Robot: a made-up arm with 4 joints.
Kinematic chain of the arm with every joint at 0, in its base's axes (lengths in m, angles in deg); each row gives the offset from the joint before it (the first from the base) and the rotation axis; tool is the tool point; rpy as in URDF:
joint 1: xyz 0.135 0 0.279 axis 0.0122 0.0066 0.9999
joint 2: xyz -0.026 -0.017 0 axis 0.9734 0.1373 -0.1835
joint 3: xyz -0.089 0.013 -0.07 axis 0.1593 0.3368 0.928
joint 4: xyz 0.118 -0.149 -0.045 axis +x
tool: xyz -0.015 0.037 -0.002 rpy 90.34 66 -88.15
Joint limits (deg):
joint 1: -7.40..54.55
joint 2: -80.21..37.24
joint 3: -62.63..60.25
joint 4: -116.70..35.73
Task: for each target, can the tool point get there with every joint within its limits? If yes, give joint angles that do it. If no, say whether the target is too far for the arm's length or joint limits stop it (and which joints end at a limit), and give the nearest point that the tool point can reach.
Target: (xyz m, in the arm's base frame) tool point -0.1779 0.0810 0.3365
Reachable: no: joint limits stop it (at a limit: joint 1, joint 2, joint 3, joint 4) | nearest point -0.0555 -0.0581 0.1685 | short by 0.250 m
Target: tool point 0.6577 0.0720 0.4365
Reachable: no: too far | nearest point 0.3379 -0.0336 0.3233 | short by 0.355 m
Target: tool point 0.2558 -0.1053 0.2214
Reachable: yes | joints 40.17 -38.42 9.74 -15.12
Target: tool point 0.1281 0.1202 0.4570
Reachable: no: joint limits stop it (at a limit: joint 1, joint 2, joint 4) | nearest point 0.2432 -0.0594 0.3683 | short by 0.231 m
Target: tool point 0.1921 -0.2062 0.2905
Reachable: yes | joints 26.86 -42.78 -30.01 -38.50
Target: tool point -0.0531 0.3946 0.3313
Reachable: no: too far | nearest point 0.0842 0.1021 0.1549 | short by 0.368 m
